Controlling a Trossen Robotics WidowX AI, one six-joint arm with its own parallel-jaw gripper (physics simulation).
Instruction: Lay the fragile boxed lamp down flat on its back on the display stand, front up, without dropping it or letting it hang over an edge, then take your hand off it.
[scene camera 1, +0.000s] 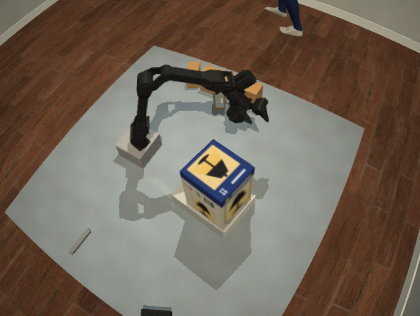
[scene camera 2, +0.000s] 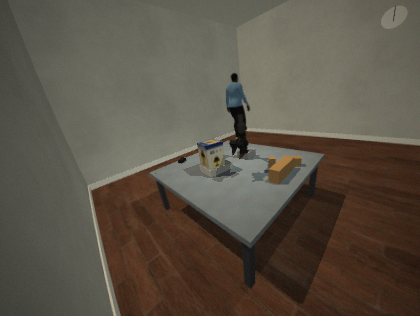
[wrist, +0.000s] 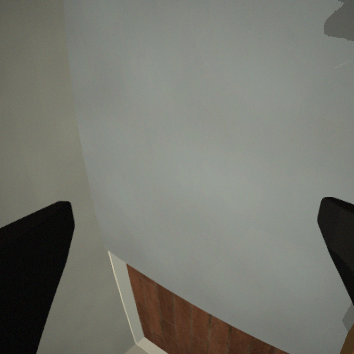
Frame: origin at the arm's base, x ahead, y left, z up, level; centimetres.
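Where they show: gripper, fingertip midpoint: (scene camera 1: 259, 122) (scene camera 2: 236, 157) (wrist: 200, 213); arm's base, origin of the base link: (scene camera 1: 140, 142).
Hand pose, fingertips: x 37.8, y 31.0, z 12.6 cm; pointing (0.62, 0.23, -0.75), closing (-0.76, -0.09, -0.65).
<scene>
Things, the pixels of their centre, and the offset from my fingertips. Level surfaces: height alone.
- boxed lamp, body centre: (scene camera 1: 218, 186) (scene camera 2: 211, 153) dz -2.8, dx +4.6, dy -30.1 cm
- table's, its level: dz -20.4 cm
- grey bar, body centre: (scene camera 1: 80, 241) dz -19.8, dx -27.9, dy -80.2 cm
- black object, body centre: (scene camera 2: 182, 160) dz -18.6, dx +17.4, dy -79.8 cm
The boxed lamp (scene camera 1: 217, 170) (scene camera 2: 211, 155) stands on the pale display stand (scene camera 1: 181, 199) (scene camera 2: 215, 171). Its blue-bordered face with a large lamp picture points up, and its pale sides carry smaller lamp pictures. In scene camera 2 it looks taller than wide. Its underside is hidden. My gripper (scene camera 1: 259, 121) (wrist: 200, 213) is open and empty, above the table behind the box and apart from it. In the wrist view the table top shows between the wide-spread fingers, and the box does not show there.
Orange blocks (scene camera 1: 255, 92) (scene camera 2: 283, 169) lie near the table's (scene camera 1: 310, 165) (scene camera 2: 245, 200) edge, partly behind my arm in scene camera 1. A grey bar (scene camera 1: 80, 241) and a black object (scene camera 1: 156, 311) (scene camera 2: 182, 160) are also on the table. A person (scene camera 1: 291, 17) (scene camera 2: 235, 97) stands beyond it.
</scene>
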